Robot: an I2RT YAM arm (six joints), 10 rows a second.
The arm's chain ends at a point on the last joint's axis. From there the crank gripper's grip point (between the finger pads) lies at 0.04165 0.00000 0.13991 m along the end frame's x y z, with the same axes.
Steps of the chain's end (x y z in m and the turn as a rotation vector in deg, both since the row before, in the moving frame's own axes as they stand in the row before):
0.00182 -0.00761 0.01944 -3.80 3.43 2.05
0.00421 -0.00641 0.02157 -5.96 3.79 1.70
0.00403 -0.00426 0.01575 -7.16 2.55 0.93
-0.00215 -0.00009 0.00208 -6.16 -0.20 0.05
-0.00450 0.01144 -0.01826 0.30 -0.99 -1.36
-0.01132 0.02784 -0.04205 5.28 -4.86 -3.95
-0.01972 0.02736 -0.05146 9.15 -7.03 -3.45
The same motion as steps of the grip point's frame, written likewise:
0.00992 0.00321 0.01634 -3.80 3.43 2.05
0.01312 0.00933 0.01770 -5.96 3.79 1.70
0.01005 0.01378 0.01263 -7.16 2.55 0.93
-0.00264 0.01497 0.00141 -6.16 -0.20 0.05
-0.00694 0.00975 -0.01757 0.30 -0.99 -1.36
-0.02384 0.01237 -0.03976 5.28 -4.86 -3.95
-0.03782 0.00280 -0.04941 9.15 -7.03 -3.45

